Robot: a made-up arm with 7 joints.
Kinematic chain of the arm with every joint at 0, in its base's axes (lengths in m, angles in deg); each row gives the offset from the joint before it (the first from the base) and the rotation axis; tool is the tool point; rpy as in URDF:
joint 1: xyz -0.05 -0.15 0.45 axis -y
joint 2: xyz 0 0.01 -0.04 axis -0.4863 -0.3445 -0.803
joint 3: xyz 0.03 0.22 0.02 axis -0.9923 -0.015 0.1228
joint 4: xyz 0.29 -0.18 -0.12 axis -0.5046 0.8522 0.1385
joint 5: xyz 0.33 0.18 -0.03 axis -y
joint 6: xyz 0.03 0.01 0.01 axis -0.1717 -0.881 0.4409
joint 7: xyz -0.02 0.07 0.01 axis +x
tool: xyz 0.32 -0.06 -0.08 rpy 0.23 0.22 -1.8
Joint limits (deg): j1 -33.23..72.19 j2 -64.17..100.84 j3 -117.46..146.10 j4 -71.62..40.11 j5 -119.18..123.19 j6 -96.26..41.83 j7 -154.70..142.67
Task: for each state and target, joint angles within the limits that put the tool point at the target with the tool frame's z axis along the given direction. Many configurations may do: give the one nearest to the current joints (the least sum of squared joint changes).
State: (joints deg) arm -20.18 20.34 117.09 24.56 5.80 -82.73 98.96
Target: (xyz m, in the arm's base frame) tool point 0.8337 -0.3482 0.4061 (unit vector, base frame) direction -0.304 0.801 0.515
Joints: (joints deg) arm -24.30 12.35 139.67 19.40 13.27 -75.08 98.65
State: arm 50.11 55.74 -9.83 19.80 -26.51 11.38 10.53
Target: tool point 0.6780 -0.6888 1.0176 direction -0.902 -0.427 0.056
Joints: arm 33.72 63.89 -27.66 12.61 -3.04 -4.48 51.86
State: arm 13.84 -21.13 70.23 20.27 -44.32 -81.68 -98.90
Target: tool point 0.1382 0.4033 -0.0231 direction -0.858 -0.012 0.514
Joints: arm -14.59 -51.07 31.86 -9.88 -73.19 -61.13 -154.70
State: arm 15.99 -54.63 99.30 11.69 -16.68 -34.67 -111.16
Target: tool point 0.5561 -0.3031 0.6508 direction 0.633 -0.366 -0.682
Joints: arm 24.75 -21.26 79.37 37.66 -34.56 -61.78 -74.10
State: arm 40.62 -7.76 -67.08 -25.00 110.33 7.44 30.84
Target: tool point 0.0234 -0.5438 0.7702 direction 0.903 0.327 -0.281
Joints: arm 72.19 24.80 -81.85 -39.35 100.87 -21.21 66.31
